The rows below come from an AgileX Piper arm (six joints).
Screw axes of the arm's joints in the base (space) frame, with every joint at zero. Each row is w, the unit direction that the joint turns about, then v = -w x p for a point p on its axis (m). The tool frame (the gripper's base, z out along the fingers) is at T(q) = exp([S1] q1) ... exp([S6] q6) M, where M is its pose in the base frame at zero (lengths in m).
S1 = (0, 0, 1, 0.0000, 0.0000, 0.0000)
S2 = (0, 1, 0, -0.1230, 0.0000, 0.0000)
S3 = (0, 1, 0, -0.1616, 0.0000, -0.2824)
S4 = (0.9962, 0, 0.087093, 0.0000, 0.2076, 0.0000)
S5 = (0, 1, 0, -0.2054, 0.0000, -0.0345)
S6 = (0.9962, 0, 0.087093, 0.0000, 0.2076, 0.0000)
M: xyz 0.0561 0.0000 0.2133 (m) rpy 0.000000 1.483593 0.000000 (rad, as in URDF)
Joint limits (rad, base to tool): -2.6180..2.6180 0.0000..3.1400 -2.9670..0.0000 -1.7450..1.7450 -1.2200..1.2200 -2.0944..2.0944
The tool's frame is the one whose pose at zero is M.
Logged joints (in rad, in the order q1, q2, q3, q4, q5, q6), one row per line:
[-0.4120 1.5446 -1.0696 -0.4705 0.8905 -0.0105]
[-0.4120 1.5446 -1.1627 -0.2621 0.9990 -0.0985]
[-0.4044 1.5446 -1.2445 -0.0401 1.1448 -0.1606]
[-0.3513 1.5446 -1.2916 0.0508 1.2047 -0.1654]
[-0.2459 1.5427 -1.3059 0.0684 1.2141 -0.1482]
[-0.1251 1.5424 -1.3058 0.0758 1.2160 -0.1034]
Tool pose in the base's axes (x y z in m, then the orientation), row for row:
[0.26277 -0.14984 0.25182 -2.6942 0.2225 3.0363]
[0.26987 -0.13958 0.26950 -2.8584 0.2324 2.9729]
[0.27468 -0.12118 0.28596 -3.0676 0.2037 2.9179]
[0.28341 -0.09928 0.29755 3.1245 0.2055 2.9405]
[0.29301 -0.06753 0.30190 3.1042 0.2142 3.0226]
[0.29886 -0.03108 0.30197 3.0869 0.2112 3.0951]
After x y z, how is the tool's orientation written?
As angles about the fixed x, y, z axes (roll, pitch, yaw), in radians.
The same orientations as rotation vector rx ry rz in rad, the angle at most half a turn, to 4 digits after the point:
[0.2239 2.8626 -0.6690]
[0.2926 2.8880 -0.4408]
[0.3397 2.9245 -0.1419]
[0.2921 2.9209 -0.0054]
[0.1681 2.9205 0.0359]
[0.0596 2.9277 0.0729]

